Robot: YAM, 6 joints.
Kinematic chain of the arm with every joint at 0, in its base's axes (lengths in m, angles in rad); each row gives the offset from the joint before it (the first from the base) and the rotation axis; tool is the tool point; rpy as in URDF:
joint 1: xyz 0 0 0.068 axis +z
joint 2: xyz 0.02 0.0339 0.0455 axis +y
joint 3: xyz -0.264 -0.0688 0 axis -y
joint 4: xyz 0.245 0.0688 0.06 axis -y
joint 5: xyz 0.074 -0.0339 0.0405 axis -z
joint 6: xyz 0.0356 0 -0.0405 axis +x
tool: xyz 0 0 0 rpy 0 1.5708 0
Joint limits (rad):
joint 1: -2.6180..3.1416
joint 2: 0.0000..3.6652
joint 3: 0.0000..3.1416
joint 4: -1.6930..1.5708
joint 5: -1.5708..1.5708
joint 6: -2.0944..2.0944
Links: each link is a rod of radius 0.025 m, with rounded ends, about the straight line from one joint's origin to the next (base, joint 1, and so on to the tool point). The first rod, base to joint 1, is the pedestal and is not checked.
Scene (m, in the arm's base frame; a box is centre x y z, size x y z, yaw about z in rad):
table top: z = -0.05
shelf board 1: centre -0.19 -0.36 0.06 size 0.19 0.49 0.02 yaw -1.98
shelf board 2: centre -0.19 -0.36 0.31 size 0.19 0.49 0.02 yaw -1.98
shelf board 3: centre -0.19 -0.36 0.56 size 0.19 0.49 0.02 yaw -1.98
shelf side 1: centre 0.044 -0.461 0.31 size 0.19 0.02 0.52 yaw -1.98
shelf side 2: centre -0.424 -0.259 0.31 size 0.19 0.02 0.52 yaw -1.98
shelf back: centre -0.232 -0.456 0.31 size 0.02 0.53 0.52 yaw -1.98
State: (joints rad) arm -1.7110 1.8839 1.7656 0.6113 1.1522 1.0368
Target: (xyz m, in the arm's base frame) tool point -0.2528 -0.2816 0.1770
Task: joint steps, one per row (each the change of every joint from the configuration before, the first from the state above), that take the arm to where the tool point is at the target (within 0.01 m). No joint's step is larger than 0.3 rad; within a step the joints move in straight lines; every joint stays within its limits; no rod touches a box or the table.
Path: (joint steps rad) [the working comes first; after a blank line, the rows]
Joints at the target: -2.2128 1.8743 0.9861 0.4484 1.2568 1.0368
Straight joint move there: touches shelf board 2.

1: 0.1084 -0.2869 -0.2510 -0.0262 0.0638 0.0000
2: 0.1083 -0.2868 -0.2510 -0.0262 0.0638 0.0000
3: 0.1084 -0.2869 -0.2509 -0.0262 0.0638 0.0000
4: -0.2458 0.0809 -0.1393 -0.0458 0.0167 0.0000
5: -0.2458 0.0808 -0.1393 -0.0458 0.0167 0.0000
6: -0.2459 0.0808 -0.1392 -0.0458 0.0167 0.0000
7: -0.2458 0.0808 -0.1393 -0.0459 0.0166 0.0000
8: 0.0782 0.2638 0.2653 0.0495 -0.0767 0.0000
9: 0.0782 0.2639 0.2652 0.0495 -0.0768 0.0000

